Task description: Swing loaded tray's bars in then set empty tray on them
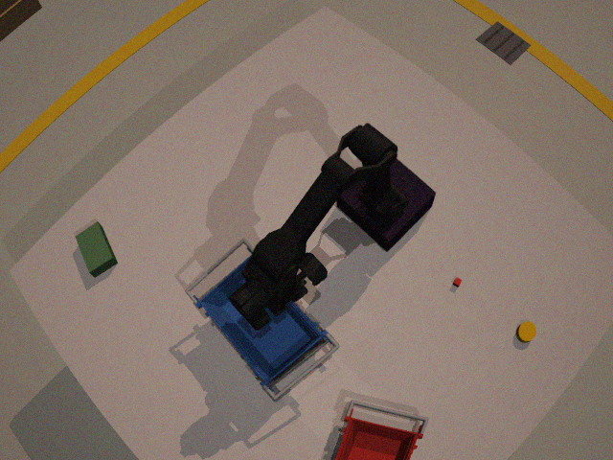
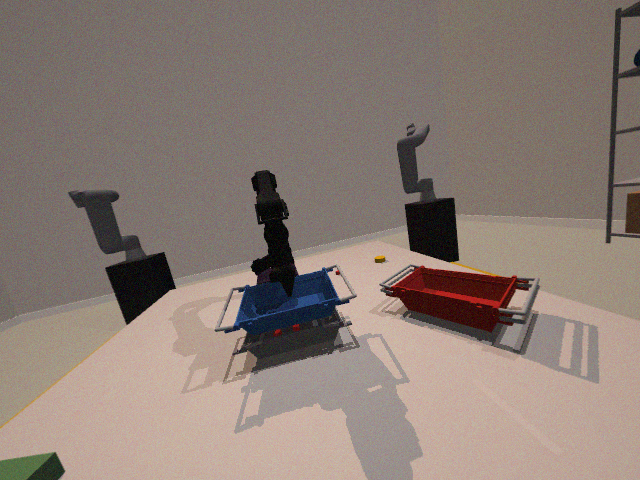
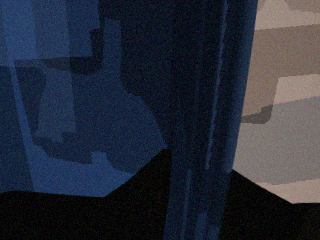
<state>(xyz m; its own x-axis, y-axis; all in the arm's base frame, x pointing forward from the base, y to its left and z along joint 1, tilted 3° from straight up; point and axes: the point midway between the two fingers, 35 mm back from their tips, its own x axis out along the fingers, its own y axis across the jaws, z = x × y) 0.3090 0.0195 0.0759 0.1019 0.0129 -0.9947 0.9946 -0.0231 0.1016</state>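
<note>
Right now the blue tray is 70 mm ahead of my gripper tip and 20 mm above it. Also, from my gripper tip: yellow disc 440 mm to the left, 380 mm behind, 90 mm below; green block 460 mm to the right, 280 mm ahead, 80 mm below.
</note>
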